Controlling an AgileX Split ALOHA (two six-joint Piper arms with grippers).
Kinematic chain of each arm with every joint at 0, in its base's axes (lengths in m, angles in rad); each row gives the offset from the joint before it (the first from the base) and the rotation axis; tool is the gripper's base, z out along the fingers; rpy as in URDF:
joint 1: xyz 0 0 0.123 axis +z
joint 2: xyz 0 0 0 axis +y
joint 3: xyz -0.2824 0 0.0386 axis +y
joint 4: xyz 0.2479 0 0.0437 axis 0.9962 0 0.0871
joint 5: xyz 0 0 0 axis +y
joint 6: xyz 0.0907 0 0.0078 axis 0.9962 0 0.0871
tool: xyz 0 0 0 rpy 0 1.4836 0
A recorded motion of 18 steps. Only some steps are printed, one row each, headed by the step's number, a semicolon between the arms.
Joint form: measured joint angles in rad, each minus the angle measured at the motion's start. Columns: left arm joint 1, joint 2, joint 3, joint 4, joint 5, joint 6; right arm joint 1, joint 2, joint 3, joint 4, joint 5, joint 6.
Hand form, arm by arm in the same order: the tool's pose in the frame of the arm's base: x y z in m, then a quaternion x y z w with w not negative. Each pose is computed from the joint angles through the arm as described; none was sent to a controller.
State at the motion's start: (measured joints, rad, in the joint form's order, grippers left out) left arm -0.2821 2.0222 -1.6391 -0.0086 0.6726 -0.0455; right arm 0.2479 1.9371 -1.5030 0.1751 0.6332 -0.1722
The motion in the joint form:
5: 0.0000 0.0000 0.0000 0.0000 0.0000 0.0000; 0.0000 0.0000 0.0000 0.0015 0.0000 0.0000
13: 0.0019 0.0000 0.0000 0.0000 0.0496 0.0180; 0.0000 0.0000 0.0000 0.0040 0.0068 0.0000
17: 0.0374 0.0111 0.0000 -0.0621 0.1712 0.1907; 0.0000 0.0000 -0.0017 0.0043 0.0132 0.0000
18: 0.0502 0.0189 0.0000 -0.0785 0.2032 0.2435; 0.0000 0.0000 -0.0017 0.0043 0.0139 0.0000
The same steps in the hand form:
5: 0.4375 -0.1273 0.2331 0.11031 0.94860 -0.05188 0.29206; 0.4158 0.1150 0.2333 -0.14704 0.94304 0.08153 0.28706
13: 0.4341 -0.1255 0.2306 0.11892 0.95467 -0.04538 0.26906; 0.4153 0.1151 0.2330 -0.14673 0.94400 0.08259 0.28374
17: 0.4289 -0.1121 0.2206 0.17221 0.96229 -0.04104 0.20654; 0.4150 0.1152 0.2332 -0.14707 0.94460 0.08284 0.28148
18: 0.4281 -0.1074 0.2161 0.18868 0.96297 -0.04130 0.18810; 0.4150 0.1152 0.2332 -0.14711 0.94470 0.08285 0.28115

